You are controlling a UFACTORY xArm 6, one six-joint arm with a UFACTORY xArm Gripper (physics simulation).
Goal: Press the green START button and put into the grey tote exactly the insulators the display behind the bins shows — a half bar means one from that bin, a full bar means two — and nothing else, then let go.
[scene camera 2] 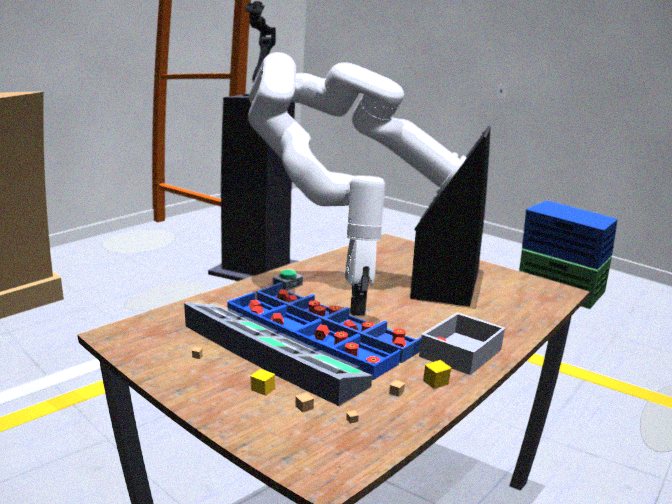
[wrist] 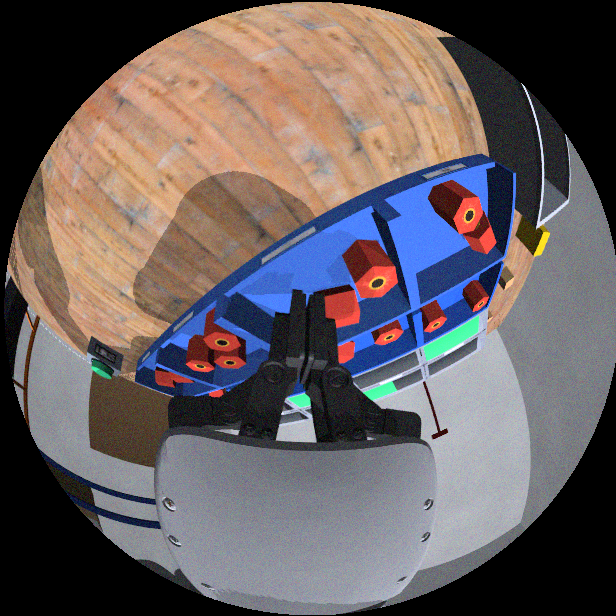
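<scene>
A blue bin tray (scene camera 2: 325, 328) holds several red hexagonal insulators in its compartments. My gripper (scene camera 2: 358, 304) hangs just above a far-row bin, fingers pressed together with nothing between them. In the wrist view the gripper (wrist: 306, 304) is shut, with a red insulator (wrist: 343, 304) just to its right in the bin. The grey display (scene camera 2: 282, 349) in front of the tray shows green bars (scene camera 2: 331, 362). The grey tote (scene camera 2: 462, 341) stands right of the tray with one red piece (scene camera 2: 440, 338) inside. The green START button (scene camera 2: 288, 274) sits at the tray's far left end.
A black slanted panel (scene camera 2: 450, 227) stands behind the tray. Two yellow cubes (scene camera 2: 262, 381) (scene camera 2: 436, 373) and several small wooden cubes (scene camera 2: 304, 402) lie on the near side of the table. Blue and green crates (scene camera 2: 568, 246) are stacked at the far right corner.
</scene>
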